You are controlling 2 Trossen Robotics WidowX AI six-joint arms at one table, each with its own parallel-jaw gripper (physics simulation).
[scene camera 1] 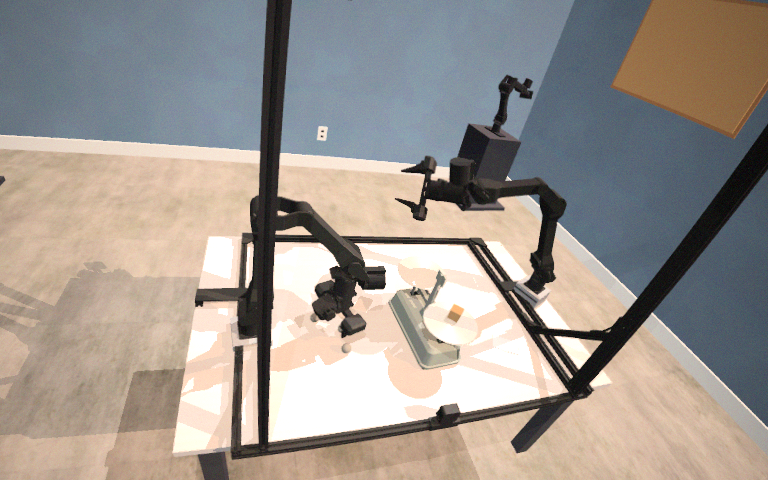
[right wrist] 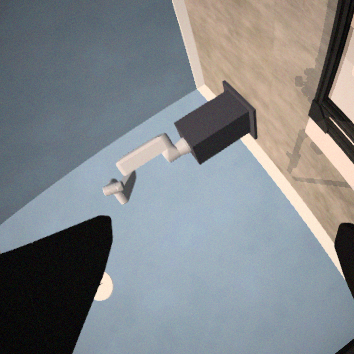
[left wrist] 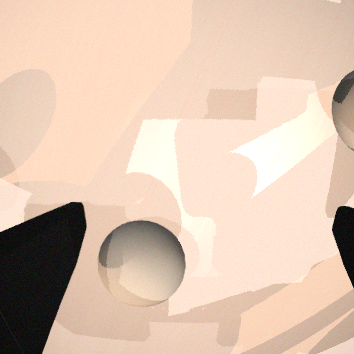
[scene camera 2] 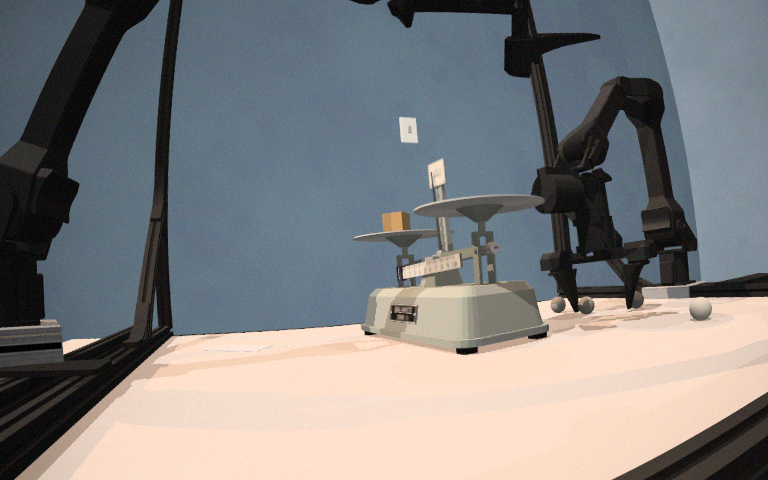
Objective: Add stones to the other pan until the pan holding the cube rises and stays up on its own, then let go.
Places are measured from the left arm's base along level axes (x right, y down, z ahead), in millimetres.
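Pixels of known places: left gripper, fingertip midpoint: (scene camera 1: 334, 326) (left wrist: 215, 218) (scene camera 2: 602, 310); right gripper, fingertip midpoint: (scene camera 1: 397, 184) (right wrist: 230, 233); left arm's base at its link origin: (scene camera 1: 250, 328) (scene camera 2: 675, 284); right arm's base at its link origin: (scene camera 1: 534, 286) (scene camera 2: 5, 325).
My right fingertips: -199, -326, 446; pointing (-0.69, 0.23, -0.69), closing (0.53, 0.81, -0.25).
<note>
Ahead of a thing's pixels: the offset from my right fingertips to its top centre, as dx, dy, dz. "*": to the spot under its first point.
The orange cube @(+365, +174, +62) (scene camera 1: 455, 313) (scene camera 2: 395, 221) sits on one pan @(+380, +204, +43) (scene camera 1: 437, 328) (scene camera 2: 367, 237) of the balance @(+285, +114, +46) (scene camera 1: 421, 342) (scene camera 2: 481, 316). That pan hangs low. The other pan @(* +170, +193, +66) (scene camera 2: 478, 204) is higher in scene camera 2, with no stone visible on it. My left gripper (scene camera 1: 330, 321) (scene camera 2: 603, 309) (left wrist: 215, 218) is open, fingertips low near the table among the stones. One round grey stone @(+238, +320, -197) (left wrist: 141, 263) lies between its fingers, nearer the left-hand finger in the left wrist view. Another stone @(* +197, +330, -261) (left wrist: 345, 110) is at the right edge. My right gripper (scene camera 1: 398, 185) (right wrist: 230, 233) is open and empty, high up.
A separate stone (scene camera 1: 346, 348) (scene camera 2: 700, 309) lies apart from the left gripper. A black frame (scene camera 1: 362, 433) edges the table. A frame upright (scene camera 1: 272, 169) stands in front of the left arm. A dark pedestal (scene camera 1: 489, 150) (right wrist: 215, 125) with a small arm stands beyond the table.
</note>
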